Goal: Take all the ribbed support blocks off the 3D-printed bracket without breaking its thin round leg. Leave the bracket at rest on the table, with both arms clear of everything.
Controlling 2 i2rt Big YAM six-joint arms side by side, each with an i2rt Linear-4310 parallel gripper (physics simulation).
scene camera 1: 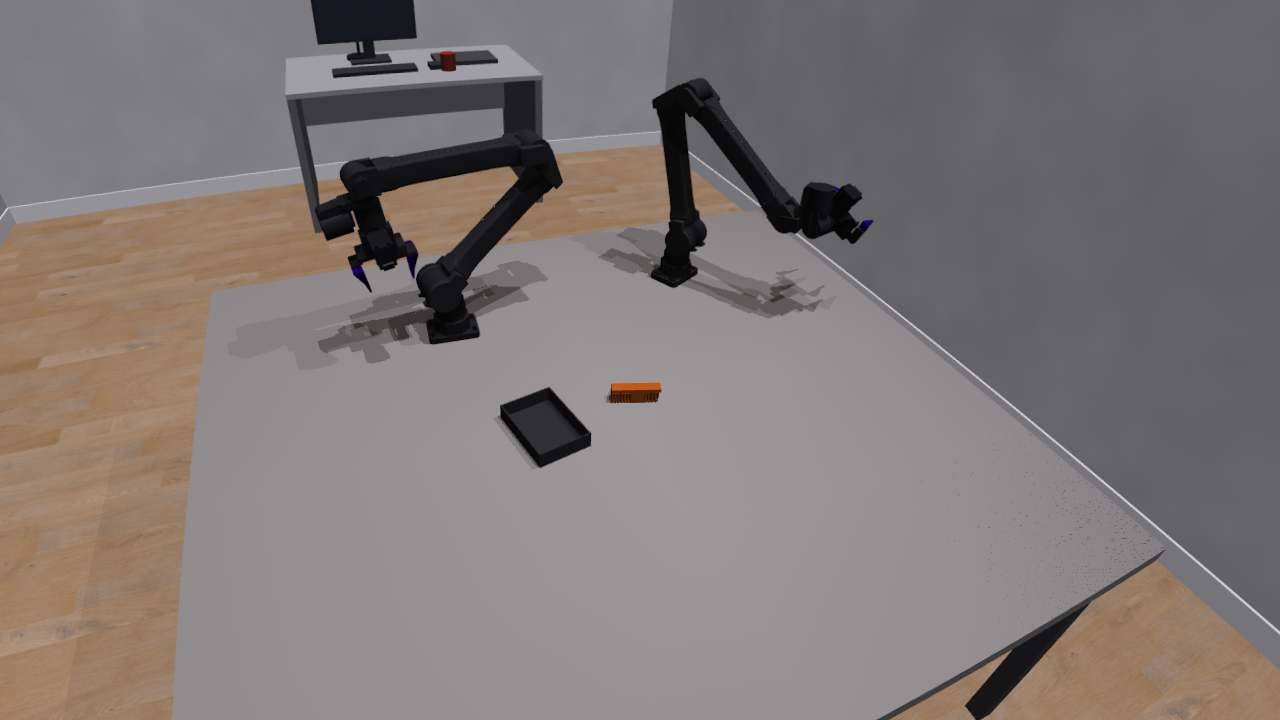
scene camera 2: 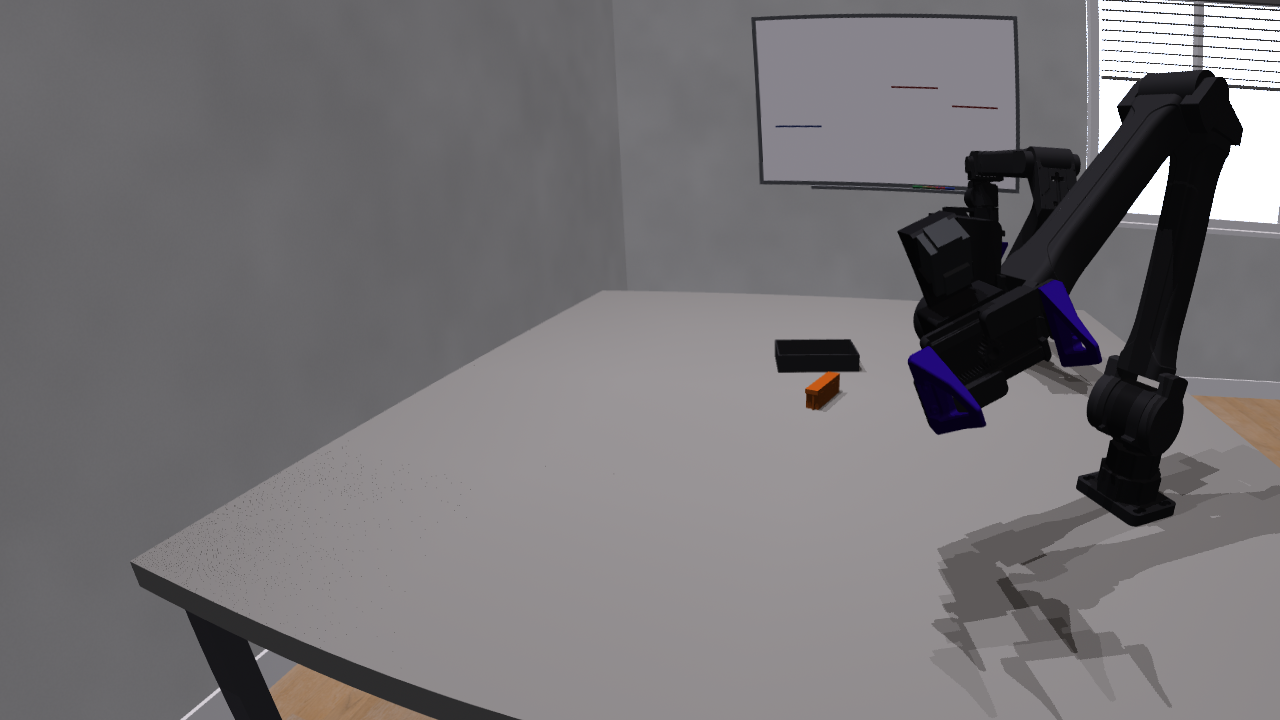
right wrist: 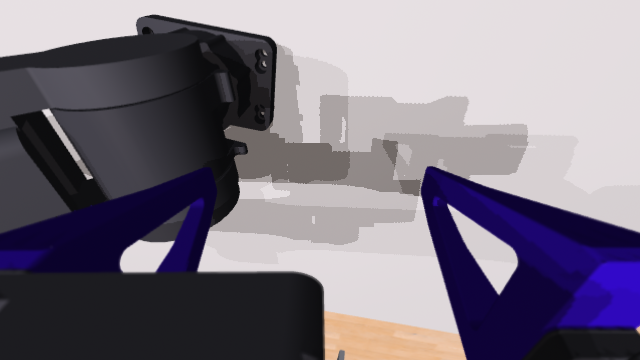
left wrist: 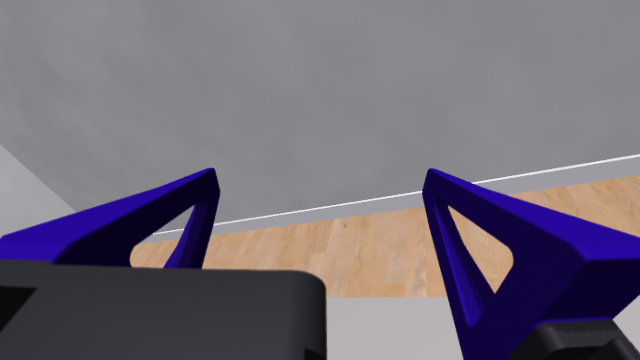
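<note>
The orange bracket (scene camera 1: 635, 387) (scene camera 2: 823, 385) lies on the table (scene camera 1: 716, 555) (scene camera 2: 581, 537) with its flat bar on top. Darker ribbed support blocks (scene camera 1: 637, 396) show under the bar; their number and the thin round leg cannot be made out. My left gripper (scene camera 1: 861, 207) (scene camera 2: 1027, 394) (left wrist: 321, 180) is open and empty, held high near the grey wall, well away from the bracket. My right gripper (scene camera 1: 392, 282) (right wrist: 318, 178) is open and empty, above the table beside its own arm's base; in scene camera 2 it is mostly hidden behind the left arm.
An empty black tray (scene camera 1: 565, 450) (scene camera 2: 816, 362) stands close to the bracket, to its left in scene camera 1. The right arm's base (scene camera 1: 452, 329) (right wrist: 265, 85) and the left arm's base (scene camera 1: 674, 273) (scene camera 2: 1126, 497) stand at the table's far side. A desk (scene camera 1: 308, 82) stands behind.
</note>
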